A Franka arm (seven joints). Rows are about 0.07 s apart.
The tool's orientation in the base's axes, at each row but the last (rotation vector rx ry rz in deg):
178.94 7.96 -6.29
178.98 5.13 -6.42
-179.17 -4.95 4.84
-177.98 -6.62 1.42
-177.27 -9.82 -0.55
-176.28 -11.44 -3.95
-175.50 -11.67 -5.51
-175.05 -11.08 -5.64
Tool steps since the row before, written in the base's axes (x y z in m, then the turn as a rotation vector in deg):
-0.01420 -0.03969 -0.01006 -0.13 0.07 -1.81
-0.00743 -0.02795 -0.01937 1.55 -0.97 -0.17
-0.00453 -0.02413 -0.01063 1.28 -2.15 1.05
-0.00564 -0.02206 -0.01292 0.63 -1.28 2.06
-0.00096 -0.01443 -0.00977 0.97 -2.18 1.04
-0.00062 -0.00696 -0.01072 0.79 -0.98 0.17
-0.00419 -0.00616 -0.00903 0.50 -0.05 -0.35
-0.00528 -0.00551 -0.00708 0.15 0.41 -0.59
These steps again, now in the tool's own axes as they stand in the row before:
-0.01690 0.03816 0.01168 0.00 -0.10 1.81
-0.00759 0.02723 0.02031 1.50 1.06 0.08
-0.00529 0.02399 0.01060 1.10 2.20 -1.14
-0.00708 0.02200 0.01229 0.50 1.25 -2.11
-0.00263 0.01464 0.00913 0.73 2.23 -1.13
-0.00202 0.00739 0.01025 0.67 1.06 -0.20
-0.00555 0.00612 0.00829 0.46 0.14 0.37
-0.00639 0.00530 0.00628 0.16 -0.34 0.63

